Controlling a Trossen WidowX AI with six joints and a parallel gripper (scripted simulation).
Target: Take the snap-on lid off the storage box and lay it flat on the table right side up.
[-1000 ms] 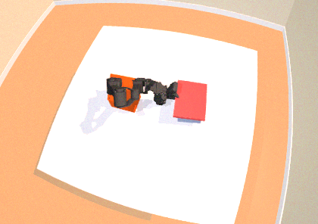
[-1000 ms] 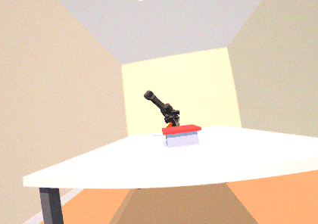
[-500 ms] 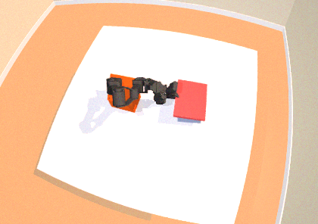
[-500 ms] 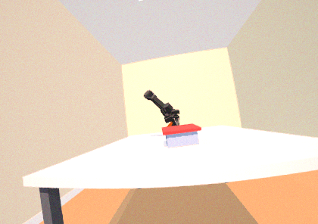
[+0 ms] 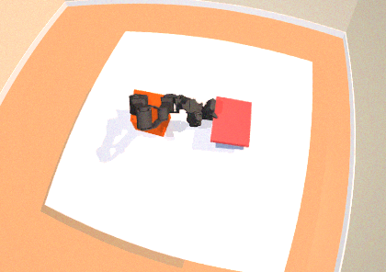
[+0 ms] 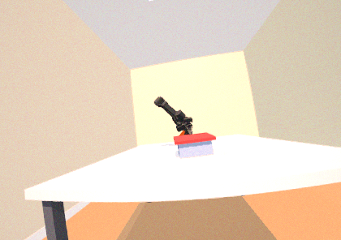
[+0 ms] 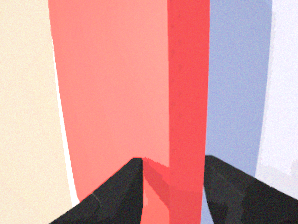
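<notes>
The red lid lies 8 cm ahead of my gripper tip and 1 cm to the left of it. Round my gripper tip: storage box 8 cm ahead, 1 cm to the left, 6 cm below.
</notes>
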